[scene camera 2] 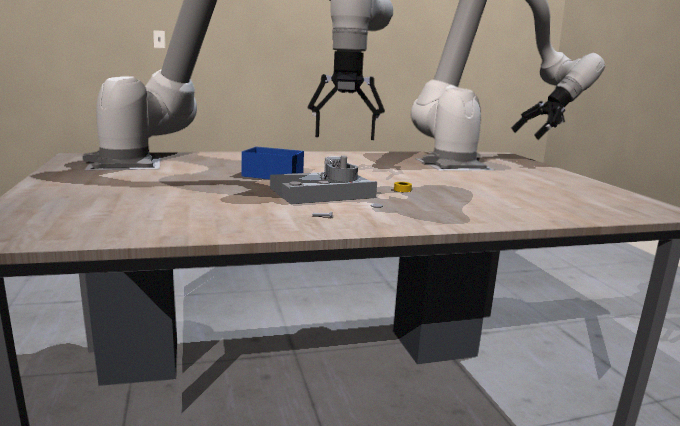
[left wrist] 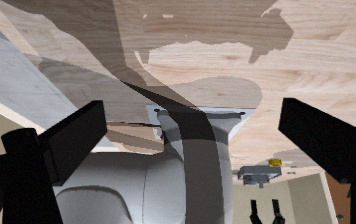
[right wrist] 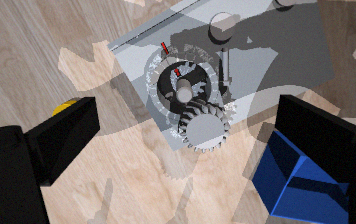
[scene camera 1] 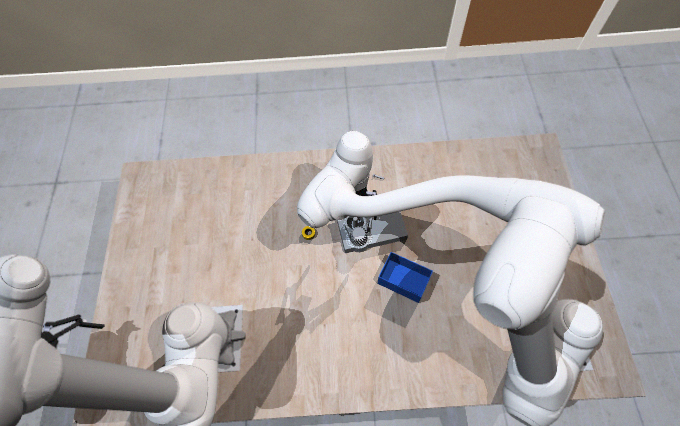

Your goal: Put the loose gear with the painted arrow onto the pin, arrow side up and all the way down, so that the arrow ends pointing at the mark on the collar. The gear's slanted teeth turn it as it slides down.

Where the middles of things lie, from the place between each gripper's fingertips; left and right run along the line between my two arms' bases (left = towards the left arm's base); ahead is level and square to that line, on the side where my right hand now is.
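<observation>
The blue bin (scene camera 2: 256, 165) is 100 cm to the right of my left hand (scene camera 2: 524, 133), 26 cm ahead of it and 10 cm below it. From that same left hand, the loose gear (right wrist: 169, 77) is 83 cm to the right, 46 cm ahead and 9 cm below.
As for my right hand (scene camera 2: 344, 138), the bin is 14 cm below it, 20 cm behind it and 17 cm to the right of it, and the hand itself is 13 cm above the gear.
</observation>
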